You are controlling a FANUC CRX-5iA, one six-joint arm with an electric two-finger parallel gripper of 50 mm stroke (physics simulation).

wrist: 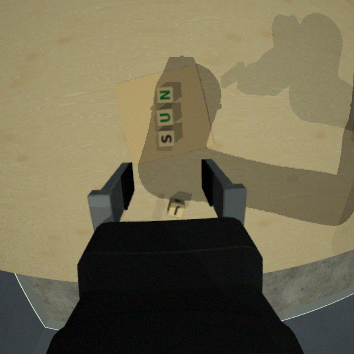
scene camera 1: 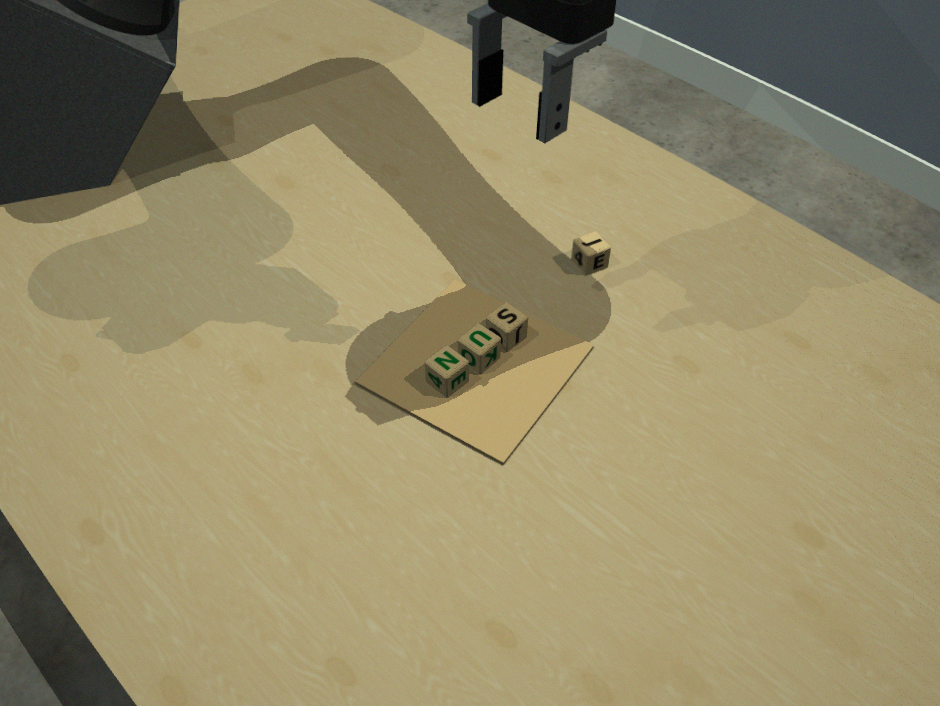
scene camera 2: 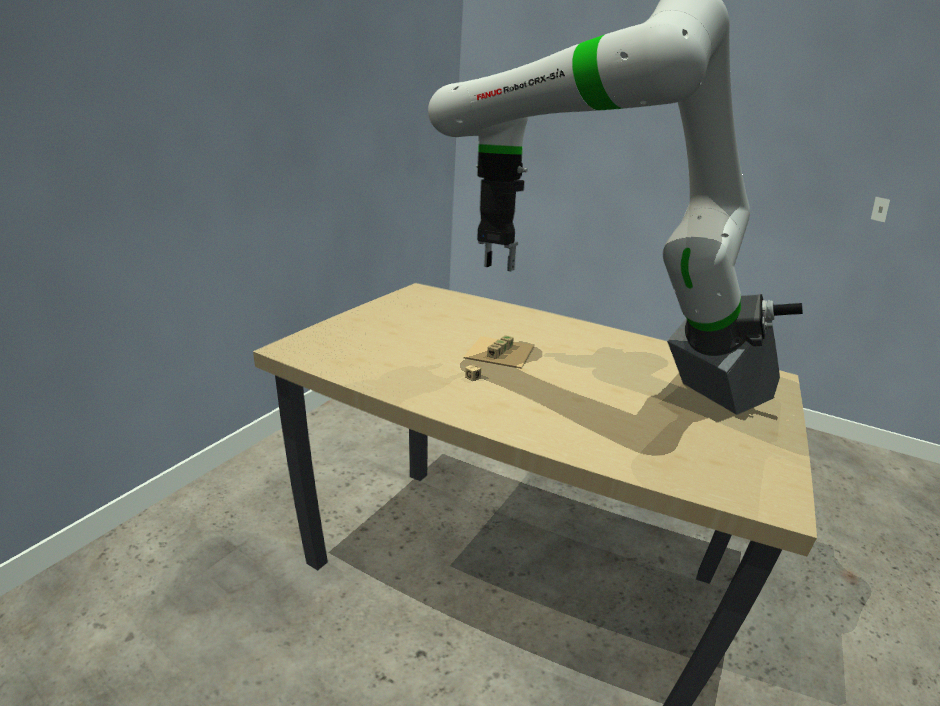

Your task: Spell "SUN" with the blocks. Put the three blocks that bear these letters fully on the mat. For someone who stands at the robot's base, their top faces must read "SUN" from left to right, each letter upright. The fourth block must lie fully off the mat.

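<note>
The S block (scene camera 1: 506, 324) (wrist: 166, 139), U block (scene camera 1: 479, 347) (wrist: 165, 117) and N block (scene camera 1: 446, 370) (wrist: 165, 95) stand in a row fully on the mat (scene camera 1: 524, 402) (scene camera 2: 519, 358) (wrist: 130, 117), with small gaps. Seen from the base, the tops read S, U, N from left to right, each upright. The fourth block (scene camera 1: 591, 253) (scene camera 2: 472, 373) (wrist: 176, 206) lies on the table fully off the mat, beyond the S end; its top mark is hard to read, and its sides show 4 and E. My gripper (scene camera 1: 515, 123) (scene camera 2: 499, 267) (wrist: 166, 174) is open and empty, high above the table.
The robot's dark base block (scene camera 1: 75, 113) (scene camera 2: 725, 372) stands on the table (scene camera 1: 303, 531) (scene camera 2: 364, 364). The arm's shadow crosses the table and part of the mat. The table's far edge and a wall lie beyond the fourth block.
</note>
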